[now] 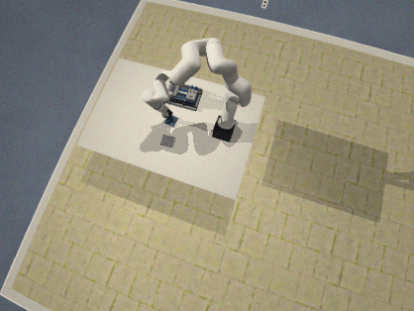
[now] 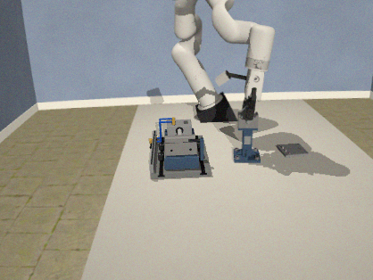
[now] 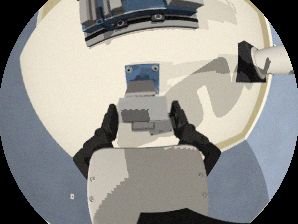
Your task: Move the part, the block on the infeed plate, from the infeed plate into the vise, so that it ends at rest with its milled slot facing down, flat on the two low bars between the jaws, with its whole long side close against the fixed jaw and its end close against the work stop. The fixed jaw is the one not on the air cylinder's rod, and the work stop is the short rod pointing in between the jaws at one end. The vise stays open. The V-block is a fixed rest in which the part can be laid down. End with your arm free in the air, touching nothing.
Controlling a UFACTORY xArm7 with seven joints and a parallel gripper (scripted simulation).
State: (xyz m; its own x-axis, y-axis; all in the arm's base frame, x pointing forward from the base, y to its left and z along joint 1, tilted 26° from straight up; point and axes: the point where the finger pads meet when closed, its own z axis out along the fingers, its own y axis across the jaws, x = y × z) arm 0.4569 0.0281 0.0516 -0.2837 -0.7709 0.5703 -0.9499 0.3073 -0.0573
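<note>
Now: hand 1 cm to the left of the part and 1 cm above it. Also, from my hand: V-block post (11 cm below); air cylinder (21 cm to the right, 15 cm behind, 9 cm below); infeed plate (18 cm to the left, 16 cm below, 1 cm ahead).
</note>
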